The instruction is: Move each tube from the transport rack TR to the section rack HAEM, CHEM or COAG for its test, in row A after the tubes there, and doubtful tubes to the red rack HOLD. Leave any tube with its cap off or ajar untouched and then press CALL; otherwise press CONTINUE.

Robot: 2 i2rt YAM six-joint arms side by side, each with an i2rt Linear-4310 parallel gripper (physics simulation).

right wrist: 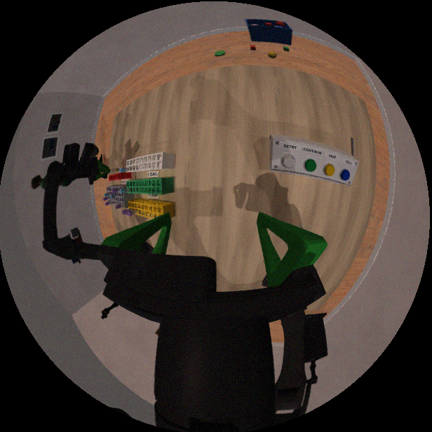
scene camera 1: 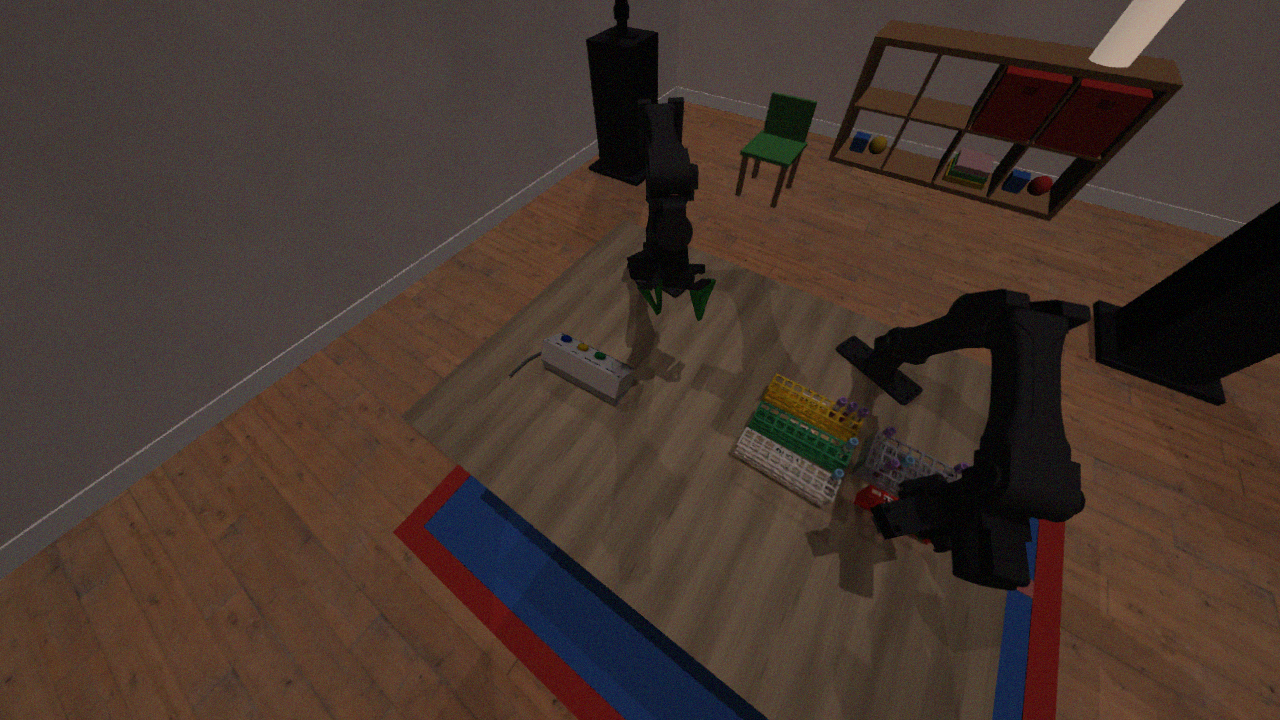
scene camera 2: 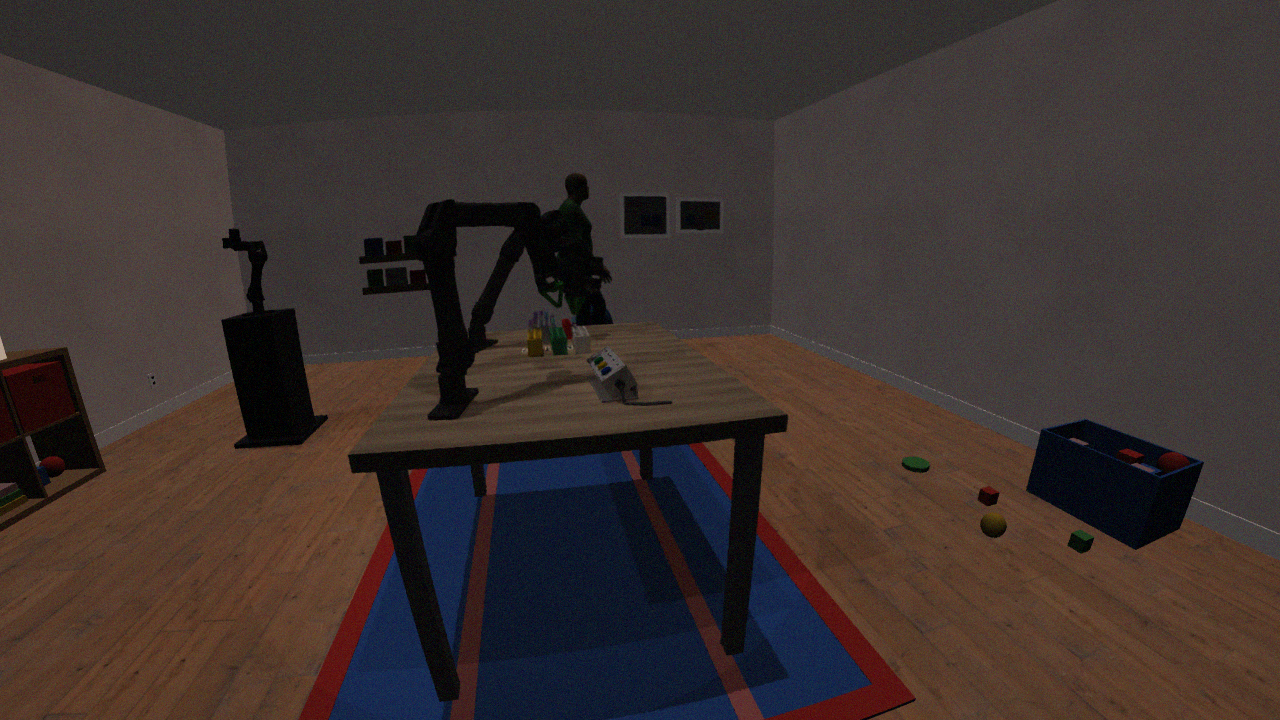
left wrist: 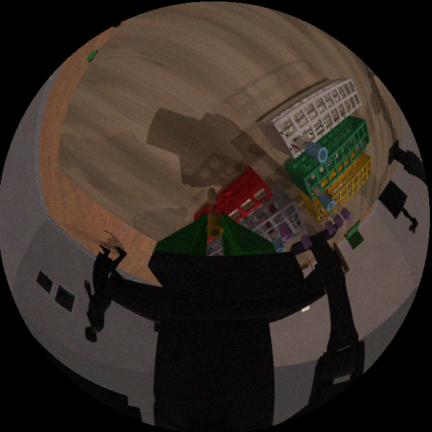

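Where they show: left gripper, between the fingertips: [scene camera 2: 574,314]; right gripper, between the fingertips: [scene camera 1: 678,316] [scene camera 2: 557,299]; left arm's base, origin of its link: [scene camera 1: 876,369] [scene camera 2: 478,347]; right arm's base, origin of its link: [scene camera 2: 455,404].
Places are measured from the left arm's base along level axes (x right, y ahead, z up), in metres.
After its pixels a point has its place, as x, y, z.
My left gripper [left wrist: 214,217] is shut on a yellow-capped tube [left wrist: 214,227], held over the red rack [left wrist: 256,181] [scene camera 1: 870,497] @(-0.183, 0.301, 0.056). The grey transport rack [left wrist: 296,206] [scene camera 1: 930,459] @(-0.200, 0.142, 0.056) beside it holds purple- and blue-capped tubes. The white rack [left wrist: 280,134] [scene camera 1: 785,467] @(-0.053, 0.377, 0.030) and the green rack [left wrist: 299,177] [scene camera 1: 799,436] @(-0.022, 0.304, 0.031) each have a blue-capped tube at the near end in the left wrist view. The yellow rack [left wrist: 367,162] [scene camera 1: 810,405] @(0.020, 0.216, 0.011) has several purple-capped tubes. My right gripper [right wrist: 213,217] [scene camera 1: 677,308] @(0.272, 0.417, 0.210) is open and empty, above the table. Tube labels are too small to read.
The button box [right wrist: 314,150] [scene camera 1: 586,368] @(0.359, 0.605, 0.071) has RETRY, CONTINUE, SKIP and CALL buttons and stands apart from the racks, near the right gripper. The left arm hides part of the transport and red racks in scene camera 1. A person [scene camera 2: 577,223] stands beyond the table.
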